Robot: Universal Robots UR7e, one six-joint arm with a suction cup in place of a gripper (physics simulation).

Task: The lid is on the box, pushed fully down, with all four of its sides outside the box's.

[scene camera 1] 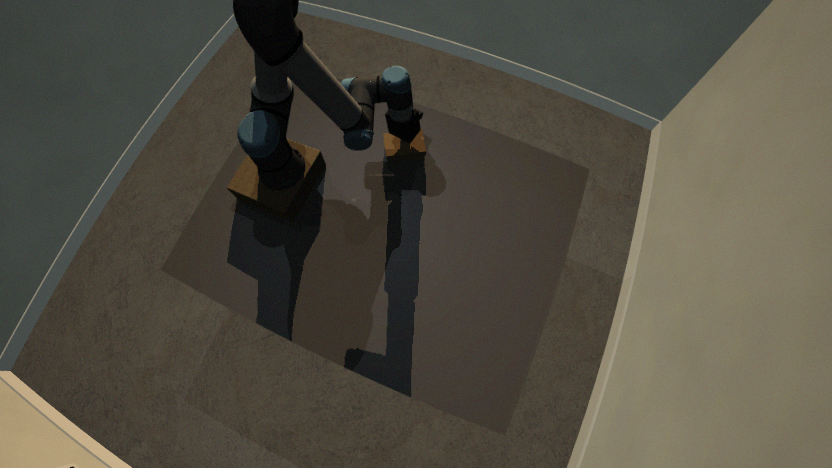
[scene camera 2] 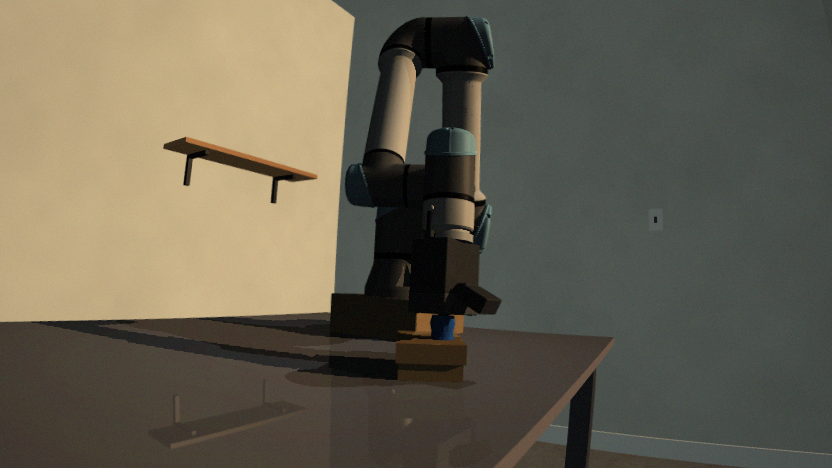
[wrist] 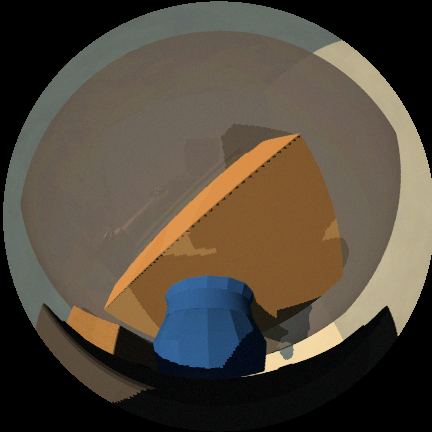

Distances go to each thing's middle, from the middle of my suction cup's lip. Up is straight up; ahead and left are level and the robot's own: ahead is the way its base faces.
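The box (scene camera 2: pixel 406 372) is 20 mm to the right of my suction cup and 40 mm below it. As for the lid (scene camera 1: pixel 395 148), my suction cup is 20 mm above it and 20 mm to the left of it.
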